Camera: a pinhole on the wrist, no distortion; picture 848 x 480 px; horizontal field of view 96.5 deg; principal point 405.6 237.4 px. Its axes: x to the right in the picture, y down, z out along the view. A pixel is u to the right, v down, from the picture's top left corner.
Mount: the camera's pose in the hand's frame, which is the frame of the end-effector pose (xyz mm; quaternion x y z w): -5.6 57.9 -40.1 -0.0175 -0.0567 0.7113 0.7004
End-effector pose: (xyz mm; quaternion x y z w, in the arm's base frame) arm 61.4 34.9 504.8 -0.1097 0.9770 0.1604 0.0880
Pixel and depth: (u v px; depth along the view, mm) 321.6 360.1 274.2
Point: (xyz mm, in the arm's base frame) 212.8 112.6 319.5
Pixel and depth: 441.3 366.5 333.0
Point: 230.7 220.7 295.5
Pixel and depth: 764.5 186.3 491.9
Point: 6.0 654.1 202.2
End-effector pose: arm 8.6 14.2 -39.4 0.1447 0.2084 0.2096 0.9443
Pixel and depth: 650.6 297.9 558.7
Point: -14.1 180.3 610.4
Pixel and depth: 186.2 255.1 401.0
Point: 179.7 -249.2 209.4
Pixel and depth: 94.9 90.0 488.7
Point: 448.9 -324.4 167.6
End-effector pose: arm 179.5 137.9 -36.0 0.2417 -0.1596 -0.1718 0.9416
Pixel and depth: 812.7 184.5 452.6
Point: 138.8 388.3 597.4
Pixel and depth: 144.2 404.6 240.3
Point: -37.7 18.8 20.9
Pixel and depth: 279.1 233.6 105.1
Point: 146.5 132.8 21.4
